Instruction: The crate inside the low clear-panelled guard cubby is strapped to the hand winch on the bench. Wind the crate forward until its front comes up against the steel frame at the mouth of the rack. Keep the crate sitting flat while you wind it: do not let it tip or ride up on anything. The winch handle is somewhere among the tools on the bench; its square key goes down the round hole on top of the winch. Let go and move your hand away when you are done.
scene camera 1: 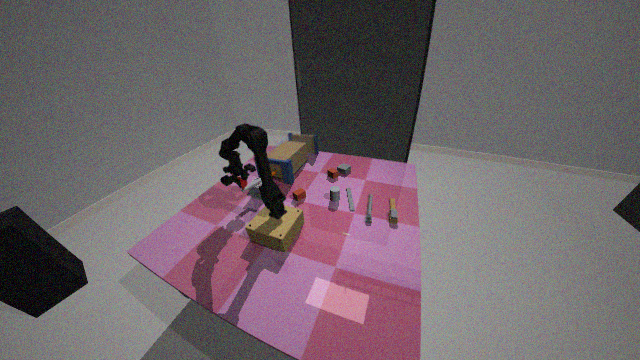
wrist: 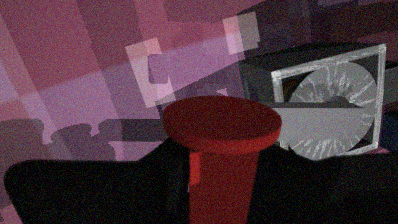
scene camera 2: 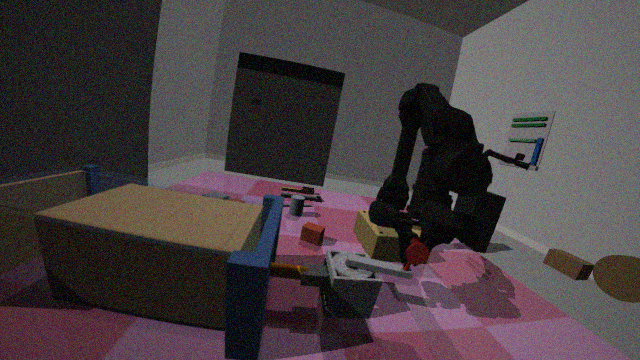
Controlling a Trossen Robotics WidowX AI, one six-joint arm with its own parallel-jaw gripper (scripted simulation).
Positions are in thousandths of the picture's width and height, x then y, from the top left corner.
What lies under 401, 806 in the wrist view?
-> The gripper.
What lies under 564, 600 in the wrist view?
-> A red knob.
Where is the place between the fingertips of the gripper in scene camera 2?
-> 637, 732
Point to a grey hand winch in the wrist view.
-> At 843, 324
